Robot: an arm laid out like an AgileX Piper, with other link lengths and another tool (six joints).
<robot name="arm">
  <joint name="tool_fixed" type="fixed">
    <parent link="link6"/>
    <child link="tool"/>
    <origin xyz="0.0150 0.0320 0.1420" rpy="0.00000 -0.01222 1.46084"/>
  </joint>
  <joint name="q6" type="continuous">
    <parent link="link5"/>
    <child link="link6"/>
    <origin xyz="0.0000 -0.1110 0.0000" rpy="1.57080 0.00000 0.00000"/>
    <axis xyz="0 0 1"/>
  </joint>
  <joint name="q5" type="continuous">
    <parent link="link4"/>
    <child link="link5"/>
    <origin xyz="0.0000 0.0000 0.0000" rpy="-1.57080 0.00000 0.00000"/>
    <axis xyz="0 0 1"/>
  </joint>
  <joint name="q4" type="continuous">
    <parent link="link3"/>
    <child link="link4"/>
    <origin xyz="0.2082 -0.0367 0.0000" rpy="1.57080 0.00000 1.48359"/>
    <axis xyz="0 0 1"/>
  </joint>
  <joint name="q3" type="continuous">
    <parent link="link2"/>
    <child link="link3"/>
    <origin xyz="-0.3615 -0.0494 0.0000"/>
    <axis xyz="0 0 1"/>
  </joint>
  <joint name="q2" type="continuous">
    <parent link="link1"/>
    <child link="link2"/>
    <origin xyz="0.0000 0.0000 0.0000" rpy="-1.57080 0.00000 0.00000"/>
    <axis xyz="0 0 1"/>
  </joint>
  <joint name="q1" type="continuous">
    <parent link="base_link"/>
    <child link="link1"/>
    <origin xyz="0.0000 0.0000 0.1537"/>
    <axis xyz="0 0 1"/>
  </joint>
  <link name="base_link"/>
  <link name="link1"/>
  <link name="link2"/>
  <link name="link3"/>
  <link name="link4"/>
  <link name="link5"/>
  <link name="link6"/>
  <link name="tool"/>
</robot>
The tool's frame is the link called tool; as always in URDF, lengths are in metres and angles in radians. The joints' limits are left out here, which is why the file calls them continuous.
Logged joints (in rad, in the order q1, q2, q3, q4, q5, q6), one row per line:
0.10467 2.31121 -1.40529 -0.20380 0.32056 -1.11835
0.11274 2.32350 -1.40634 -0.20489 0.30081 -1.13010
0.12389 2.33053 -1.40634 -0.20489 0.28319 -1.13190
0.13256 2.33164 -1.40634 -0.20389 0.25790 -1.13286
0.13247 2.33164 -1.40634 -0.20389 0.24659 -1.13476
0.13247 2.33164 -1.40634 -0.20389 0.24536 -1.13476
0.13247 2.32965 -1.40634 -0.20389 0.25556 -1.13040
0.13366 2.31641 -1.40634 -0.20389 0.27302 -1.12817
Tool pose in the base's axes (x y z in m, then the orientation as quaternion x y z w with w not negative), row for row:
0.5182 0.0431 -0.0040 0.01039 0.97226 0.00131 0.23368
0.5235 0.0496 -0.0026 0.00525 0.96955 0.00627 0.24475
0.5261 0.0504 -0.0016 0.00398 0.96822 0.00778 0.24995
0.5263 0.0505 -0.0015 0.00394 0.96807 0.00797 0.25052
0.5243 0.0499 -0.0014 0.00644 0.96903 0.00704 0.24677
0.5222 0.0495 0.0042 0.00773 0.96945 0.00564 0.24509
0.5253 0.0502 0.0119 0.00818 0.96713 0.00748 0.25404
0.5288 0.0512 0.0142 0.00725 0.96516 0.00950 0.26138
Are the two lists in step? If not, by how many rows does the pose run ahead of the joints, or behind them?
The pose runs 2 rows ahead of the joints: the pose in row i belongs to the joints in row i + 2.
